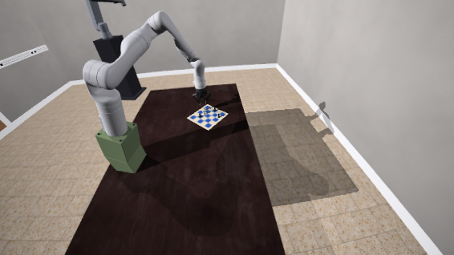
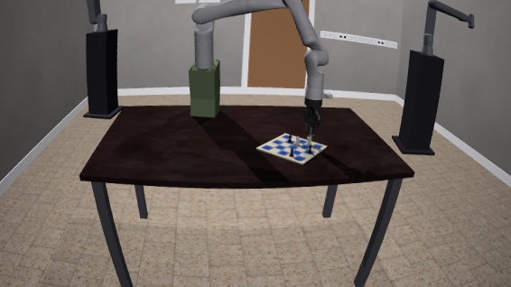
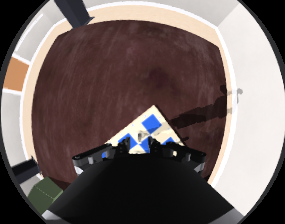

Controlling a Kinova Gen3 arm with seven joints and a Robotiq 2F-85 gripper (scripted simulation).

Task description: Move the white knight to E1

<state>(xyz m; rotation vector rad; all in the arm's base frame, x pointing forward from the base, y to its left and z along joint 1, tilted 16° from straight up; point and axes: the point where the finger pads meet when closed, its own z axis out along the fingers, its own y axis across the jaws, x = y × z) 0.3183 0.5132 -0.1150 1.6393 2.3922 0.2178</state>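
My gripper is now 50 mm above the white knight. Also, from my hand: chessboard (40 mm ahead, 70 mm to the right, 70 mm below).
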